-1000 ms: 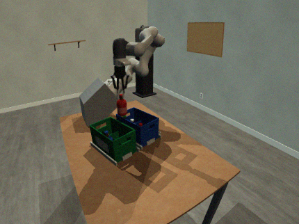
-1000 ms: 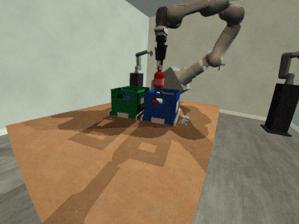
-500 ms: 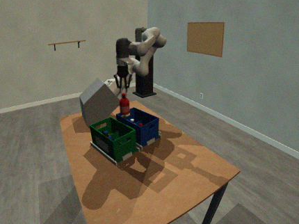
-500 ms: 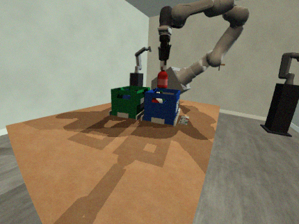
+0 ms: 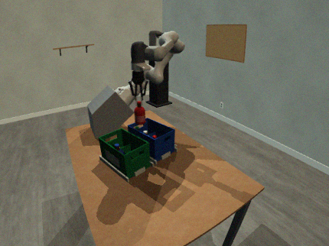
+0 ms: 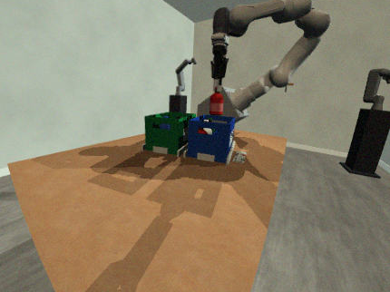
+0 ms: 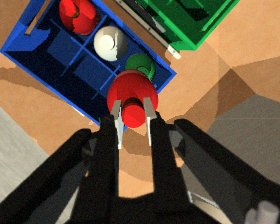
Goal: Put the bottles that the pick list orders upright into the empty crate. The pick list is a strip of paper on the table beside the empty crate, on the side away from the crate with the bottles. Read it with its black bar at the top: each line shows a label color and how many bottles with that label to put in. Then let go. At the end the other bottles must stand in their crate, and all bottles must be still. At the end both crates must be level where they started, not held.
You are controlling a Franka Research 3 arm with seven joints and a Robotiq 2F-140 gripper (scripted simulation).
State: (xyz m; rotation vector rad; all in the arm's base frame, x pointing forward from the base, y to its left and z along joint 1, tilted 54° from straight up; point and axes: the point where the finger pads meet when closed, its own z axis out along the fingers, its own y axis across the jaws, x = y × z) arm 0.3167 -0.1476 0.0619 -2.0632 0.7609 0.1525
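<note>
My hand is 1 cm short of the green bottle, 3 cm to the left of it and 26 cm above it. Round my hand: white bottle: 9 cm ahead, 2 cm to the right, 26 cm below; then green crate: 12 cm ahead, 20 cm to the right, 26 cm below; then blue crate: 9 cm ahead, 3 cm to the left, 26 cm below.
</note>
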